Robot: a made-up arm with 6 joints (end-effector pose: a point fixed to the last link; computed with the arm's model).
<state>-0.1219 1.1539 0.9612 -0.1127 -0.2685 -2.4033</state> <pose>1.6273 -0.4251 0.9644 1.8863 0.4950 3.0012</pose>
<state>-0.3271 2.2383 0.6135 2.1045 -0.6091 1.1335</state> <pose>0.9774 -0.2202 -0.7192 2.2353 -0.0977 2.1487</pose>
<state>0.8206 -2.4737 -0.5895 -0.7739 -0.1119 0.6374</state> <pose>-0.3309 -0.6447 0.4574 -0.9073 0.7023 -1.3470</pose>
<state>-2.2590 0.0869 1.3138 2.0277 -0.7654 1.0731</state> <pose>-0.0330 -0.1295 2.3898 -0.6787 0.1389 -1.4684</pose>
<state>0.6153 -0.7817 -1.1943 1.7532 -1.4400 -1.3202</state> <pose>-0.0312 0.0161 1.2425 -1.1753 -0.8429 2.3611</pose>
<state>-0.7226 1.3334 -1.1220 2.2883 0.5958 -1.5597</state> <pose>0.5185 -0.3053 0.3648 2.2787 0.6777 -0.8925</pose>
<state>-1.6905 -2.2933 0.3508 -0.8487 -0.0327 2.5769</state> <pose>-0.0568 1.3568 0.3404 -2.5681 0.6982 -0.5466</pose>
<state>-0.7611 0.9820 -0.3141 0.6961 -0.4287 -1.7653</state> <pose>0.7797 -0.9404 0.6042 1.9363 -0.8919 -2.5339</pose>
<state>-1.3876 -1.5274 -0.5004 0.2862 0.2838 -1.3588</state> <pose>-0.3491 0.7471 1.2692 -1.5320 0.5621 -2.9507</pose>
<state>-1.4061 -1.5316 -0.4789 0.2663 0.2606 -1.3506</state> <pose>-0.3393 0.7665 1.2704 -1.5271 0.5754 -2.9605</pose>
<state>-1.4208 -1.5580 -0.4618 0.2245 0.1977 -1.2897</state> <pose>-0.3344 0.7919 1.2507 -1.5441 0.5922 -3.0137</pose>
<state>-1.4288 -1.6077 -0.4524 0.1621 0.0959 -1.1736</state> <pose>-0.3359 0.8193 1.2077 -1.5900 0.5997 -3.1104</pose>
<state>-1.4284 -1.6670 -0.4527 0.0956 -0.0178 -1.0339</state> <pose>-0.3429 0.8393 1.1530 -1.6509 0.5821 3.0638</pose>
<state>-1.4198 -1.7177 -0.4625 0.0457 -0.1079 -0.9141</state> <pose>-0.3538 0.8457 1.1043 -1.6998 0.5459 2.9808</pose>
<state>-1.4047 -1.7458 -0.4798 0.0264 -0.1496 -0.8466</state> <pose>-0.3668 0.8378 1.0755 -1.7256 0.5154 2.9397</pose>
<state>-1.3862 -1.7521 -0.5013 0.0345 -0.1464 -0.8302</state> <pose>-0.3798 0.8208 1.0665 -1.7343 0.5017 2.9316</pose>
